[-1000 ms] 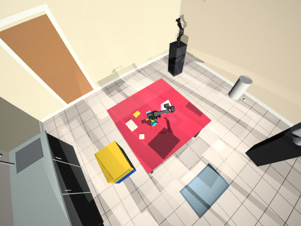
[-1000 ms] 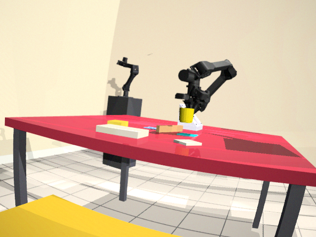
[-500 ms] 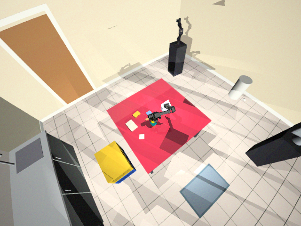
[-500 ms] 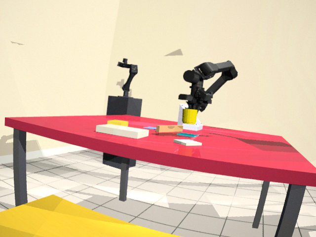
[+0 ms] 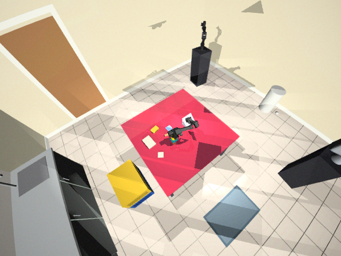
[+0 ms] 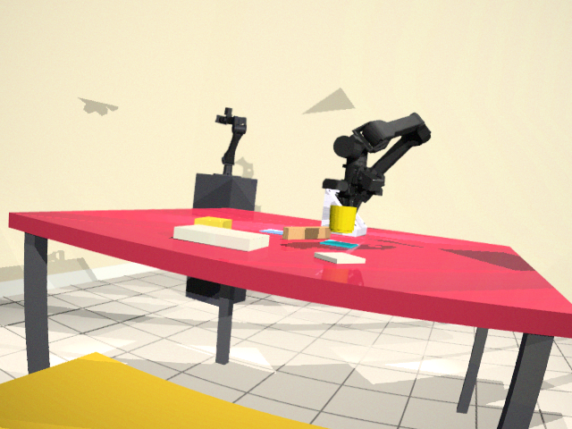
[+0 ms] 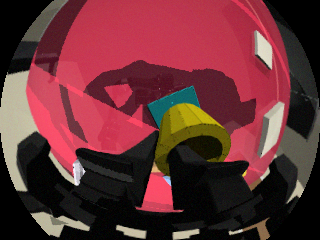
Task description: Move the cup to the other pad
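The cyan pad lies 70 mm below my gripper tip, 30 mm ahead of it and 10 mm to the right of it. The rest, counted from my gripper tip: dark blue flat patch (220 mm to the right, 70 mm below, 10 mm behind); yellow cup (20 mm ahead, 10 mm to the right); tan wooden bar (110 mm to the right, 60 mm below, 10 mm ahead).
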